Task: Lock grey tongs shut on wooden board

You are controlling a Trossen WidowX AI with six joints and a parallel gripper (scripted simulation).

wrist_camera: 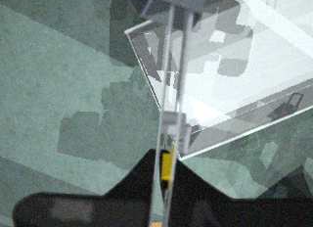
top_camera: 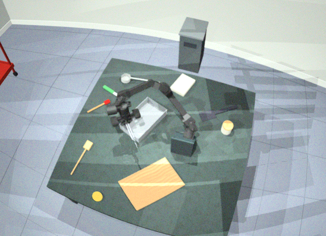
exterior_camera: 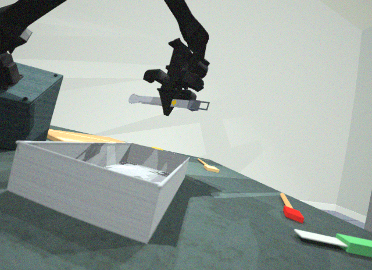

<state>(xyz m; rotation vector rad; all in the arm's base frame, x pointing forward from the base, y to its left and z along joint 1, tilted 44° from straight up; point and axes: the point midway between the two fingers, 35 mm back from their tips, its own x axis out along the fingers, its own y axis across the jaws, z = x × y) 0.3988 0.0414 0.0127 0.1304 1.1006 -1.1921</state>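
The wooden board is 31 cm to the left of my gripper tip, 24 cm behind it and 15 cm below it. From my gripper tip the other things lie so: roasting tin 15 cm to the right, 13 cm below, 6 cm behind; then yellow lock piece 4 cm above, 2 cm to the right, 1 cm ahead; then block 54 cm to the right, 26 cm behind, 15 cm below.
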